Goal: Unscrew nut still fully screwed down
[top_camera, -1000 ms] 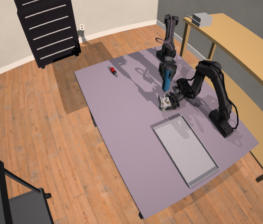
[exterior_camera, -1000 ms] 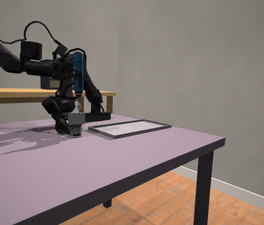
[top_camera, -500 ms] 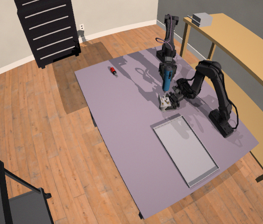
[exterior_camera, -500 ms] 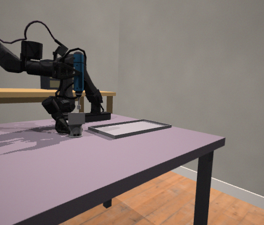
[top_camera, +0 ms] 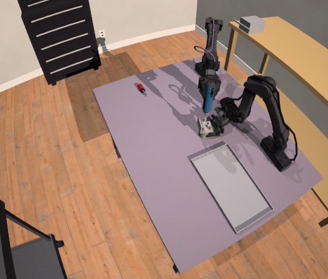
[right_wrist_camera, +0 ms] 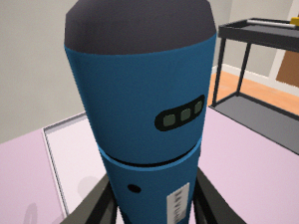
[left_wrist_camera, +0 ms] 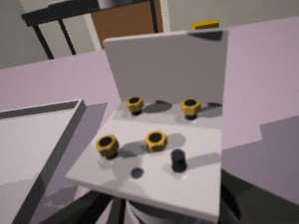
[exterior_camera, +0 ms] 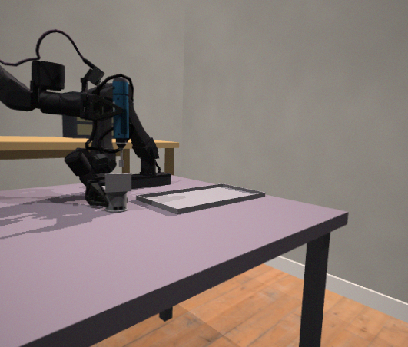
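Right now the joint module is 1 cm above my left hand. The rest, counted from my left hand: shallow tray: 3 cm ahead, 32 cm to the left, 2 cm below; white L-shaped bracket: 5 cm above; socket: 2 cm ahead, 1 cm to the left, 12 cm above.
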